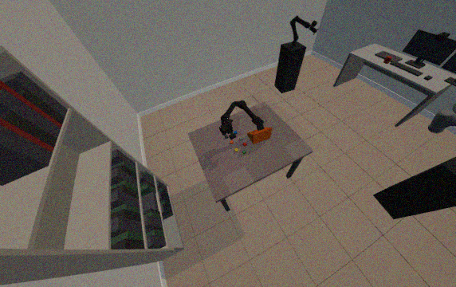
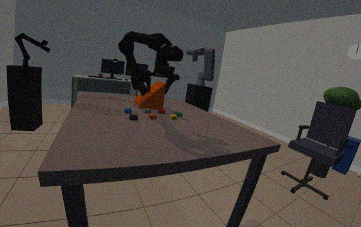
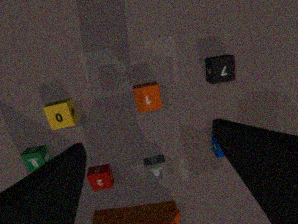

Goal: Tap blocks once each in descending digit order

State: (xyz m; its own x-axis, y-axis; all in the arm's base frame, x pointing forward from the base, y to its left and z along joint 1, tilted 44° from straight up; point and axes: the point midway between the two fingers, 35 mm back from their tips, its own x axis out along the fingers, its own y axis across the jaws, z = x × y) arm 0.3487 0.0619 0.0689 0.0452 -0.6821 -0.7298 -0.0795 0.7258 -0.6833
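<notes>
My gripper tip is now 9 cm past the green block, 16 cm to the right of it and 12 cm above it. From my gripper tip the other things lie so: yellow block 2 cm behind, 11 cm to the left, 12 cm below; orange block 1 cm behind, 1 cm to the right, 12 cm below; black block 2 cm ahead, 11 cm to the right, 12 cm below.
</notes>
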